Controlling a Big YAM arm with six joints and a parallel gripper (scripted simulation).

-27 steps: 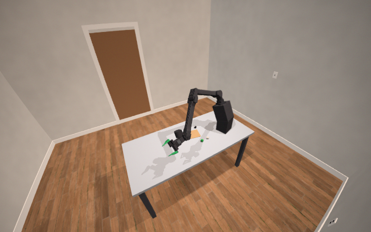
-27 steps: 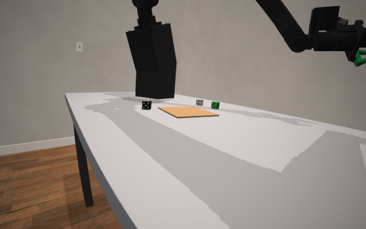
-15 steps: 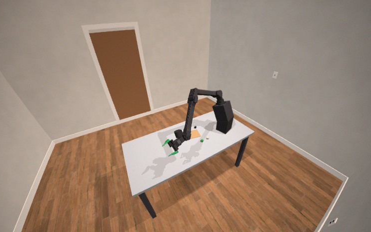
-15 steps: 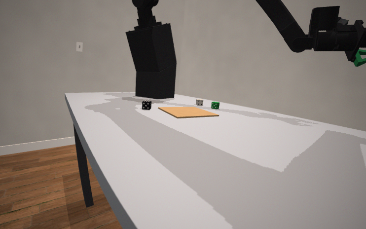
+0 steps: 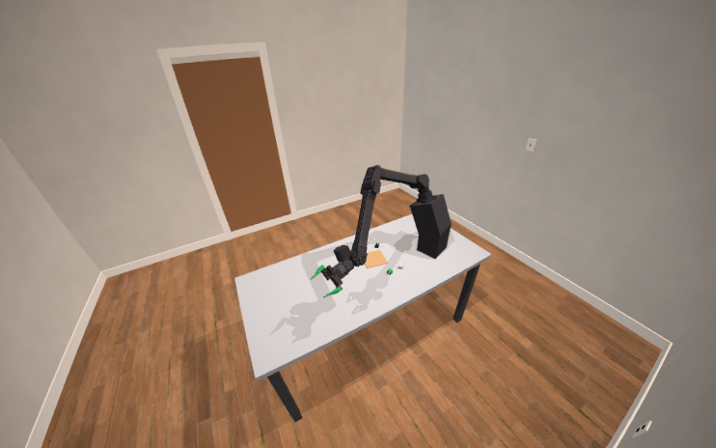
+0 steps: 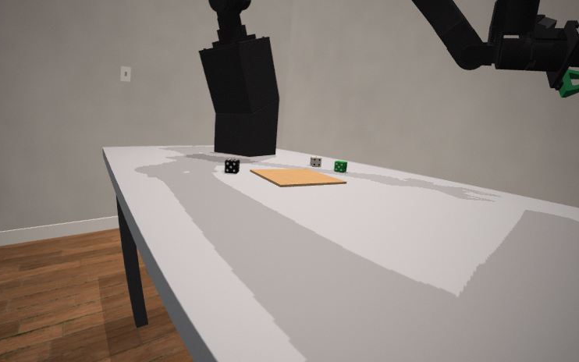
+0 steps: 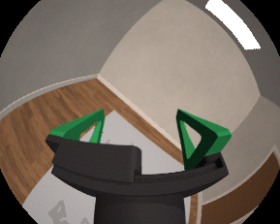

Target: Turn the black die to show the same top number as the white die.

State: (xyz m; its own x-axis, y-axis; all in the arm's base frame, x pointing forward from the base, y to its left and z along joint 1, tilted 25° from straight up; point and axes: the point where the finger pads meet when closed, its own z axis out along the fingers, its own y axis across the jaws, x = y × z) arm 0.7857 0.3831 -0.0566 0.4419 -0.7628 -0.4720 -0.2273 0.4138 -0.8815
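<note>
The black die is 490 mm behind my hand, 470 mm to the right of it and 270 mm below it. Round my hand: tan mat (420 mm behind, 360 mm to the right, 280 mm below); green die (460 mm behind, 210 mm to the right, 270 mm below); white die (540 mm behind, 220 mm to the right, 270 mm below).
</note>
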